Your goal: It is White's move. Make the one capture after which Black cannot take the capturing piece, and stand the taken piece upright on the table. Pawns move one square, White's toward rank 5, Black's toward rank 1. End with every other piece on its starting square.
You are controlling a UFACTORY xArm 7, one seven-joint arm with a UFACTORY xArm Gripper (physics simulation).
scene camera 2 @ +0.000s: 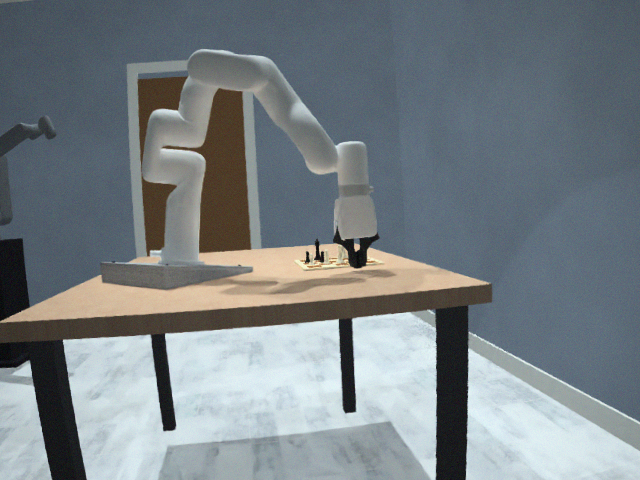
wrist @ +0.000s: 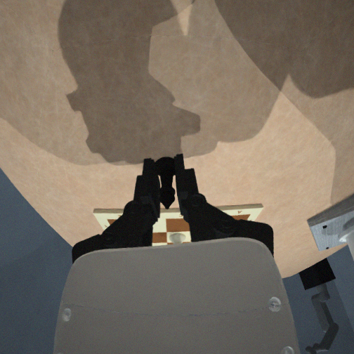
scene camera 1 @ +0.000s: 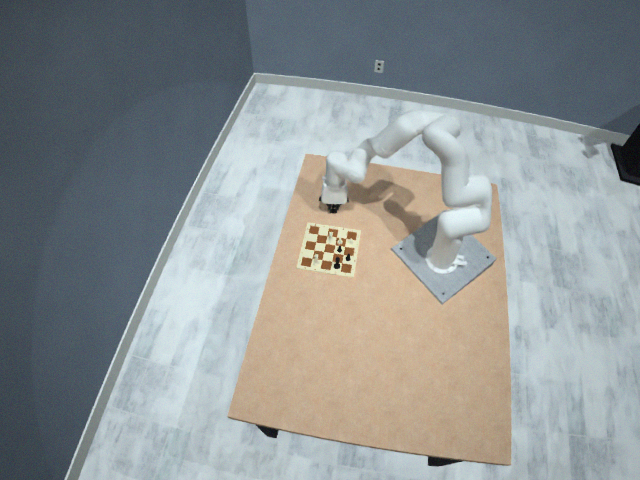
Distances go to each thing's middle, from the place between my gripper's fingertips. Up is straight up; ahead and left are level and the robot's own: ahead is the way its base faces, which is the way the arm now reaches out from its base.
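Measured from the chessboard [wrist: 170, 221], my gripper is 180 mm to the right, 30 mm beyond and 10 mm above.
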